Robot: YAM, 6 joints.
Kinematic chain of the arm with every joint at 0, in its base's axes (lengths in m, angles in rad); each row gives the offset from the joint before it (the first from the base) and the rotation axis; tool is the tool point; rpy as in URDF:
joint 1: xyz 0 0 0.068 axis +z
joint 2: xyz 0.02 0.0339 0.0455 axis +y
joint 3: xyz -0.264 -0.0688 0 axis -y
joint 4: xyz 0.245 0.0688 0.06 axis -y
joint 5: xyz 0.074 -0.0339 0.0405 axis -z
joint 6: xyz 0.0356 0 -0.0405 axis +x
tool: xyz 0 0 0 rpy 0 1.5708 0
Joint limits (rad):
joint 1: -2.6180..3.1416
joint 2: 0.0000..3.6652
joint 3: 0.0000..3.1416
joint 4: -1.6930..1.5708
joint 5: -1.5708..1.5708
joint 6: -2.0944..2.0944
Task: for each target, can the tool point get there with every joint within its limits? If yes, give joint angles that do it. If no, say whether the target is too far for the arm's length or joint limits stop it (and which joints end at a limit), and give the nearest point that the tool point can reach.
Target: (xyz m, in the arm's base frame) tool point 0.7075 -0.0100 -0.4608
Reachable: no: too far | nearest point 0.5091 -0.0072 -0.2696 | short by 0.276 m
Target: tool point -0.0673 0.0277 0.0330
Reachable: yes | joints 2.5012 2.4934 0.4609 -1.1682 -0.5317 1.5384
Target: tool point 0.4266 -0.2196 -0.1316
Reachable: yes | joints -0.4425 3.1173 2.2594 -0.8077 0.4607 -1.2817
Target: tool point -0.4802 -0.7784 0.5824
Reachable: no: too far | nearest point -0.3015 -0.4888 0.4040 | short by 0.384 m
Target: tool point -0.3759 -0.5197 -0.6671
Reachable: no: too far | nearest point -0.2556 -0.3533 -0.3280 | short by 0.396 m
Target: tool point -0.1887 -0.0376 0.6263
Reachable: yes | joints 0.3163 0.8595 2.0312 1.2885 -0.7018 -1.3364
